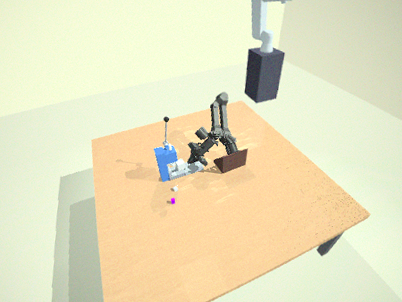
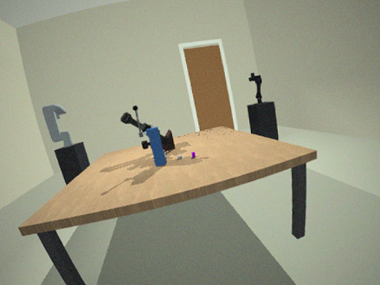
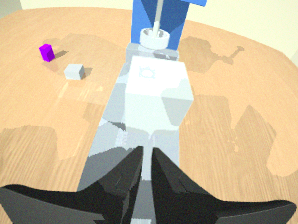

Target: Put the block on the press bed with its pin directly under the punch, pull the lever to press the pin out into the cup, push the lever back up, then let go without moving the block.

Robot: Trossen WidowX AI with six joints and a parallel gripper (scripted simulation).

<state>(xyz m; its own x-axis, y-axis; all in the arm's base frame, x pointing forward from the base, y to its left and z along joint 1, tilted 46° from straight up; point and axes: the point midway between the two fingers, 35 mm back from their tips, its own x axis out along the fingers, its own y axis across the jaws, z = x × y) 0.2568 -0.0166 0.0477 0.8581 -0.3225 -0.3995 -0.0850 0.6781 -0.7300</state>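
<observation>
Right now my gripper tip is 90 mm short of the lever, 50 mm to the left of it and 220 mm below it. From my gripper tip the other things lie so: small purple piece: 150 mm ahead, 210 mm to the left, 30 mm below.
</observation>
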